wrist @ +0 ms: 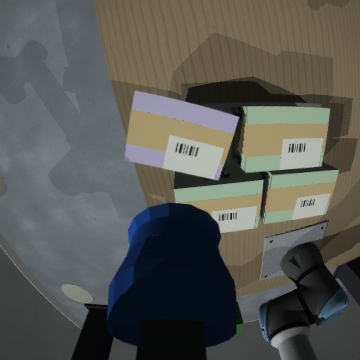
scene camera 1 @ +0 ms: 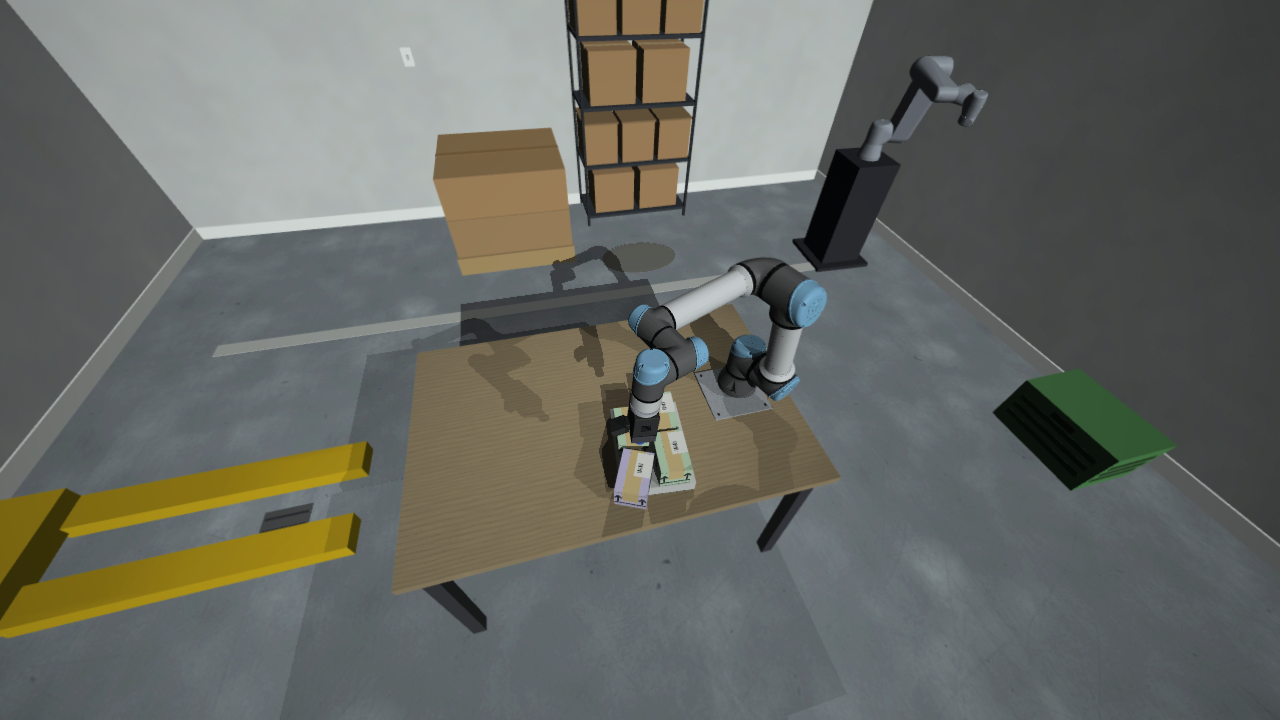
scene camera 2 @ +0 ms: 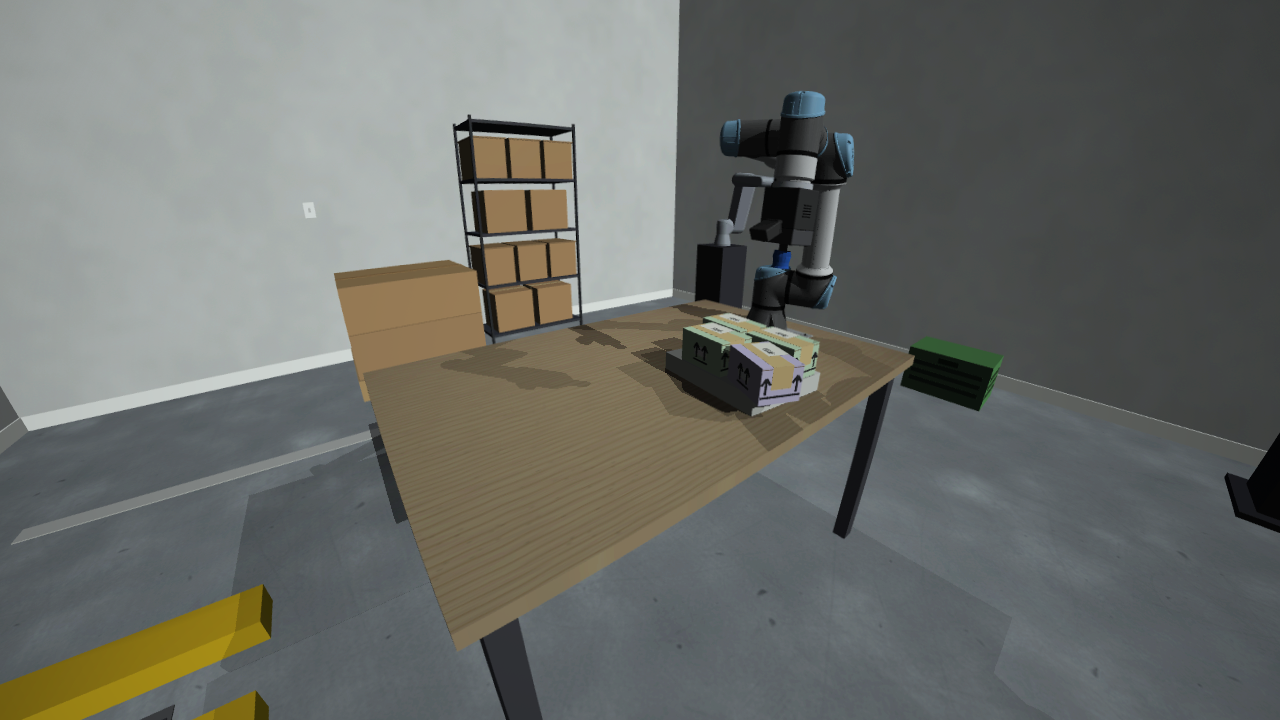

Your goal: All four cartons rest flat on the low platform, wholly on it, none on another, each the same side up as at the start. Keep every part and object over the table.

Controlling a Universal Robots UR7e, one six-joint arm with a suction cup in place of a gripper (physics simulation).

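The low grey platform [scene camera 1: 683,488] [scene camera 2: 810,385] stands on the table. Three green cartons lie on it: one at the front right [scene camera 1: 674,458] [scene camera 2: 794,340] [wrist: 195,200], one at the back right [scene camera 1: 665,415] [scene camera 2: 732,319] [wrist: 300,192], one at the left [scene camera 2: 703,349] [wrist: 285,137], mostly hidden by the arm in scene camera 1. The purple carton [scene camera 1: 633,479] [scene camera 2: 776,376] [wrist: 180,135] sits askew at the front left. Its near end appears to jut past the platform's front edge. My suction gripper [scene camera 1: 640,440] [scene camera 2: 781,265] [wrist: 175,215] is open and empty, above the cartons and apart from them.
The arm's base plate [scene camera 1: 720,407] [wrist: 270,257] is bolted to the wooden table [scene camera 1: 501,429] [scene camera 2: 537,447] behind the cartons. The purple carton lies near the table's front edge. A yellow fork [scene camera 1: 223,488], a green crate [scene camera 1: 1087,420] [scene camera 2: 953,367] and large brown boxes [scene camera 1: 505,205] stand off the table.
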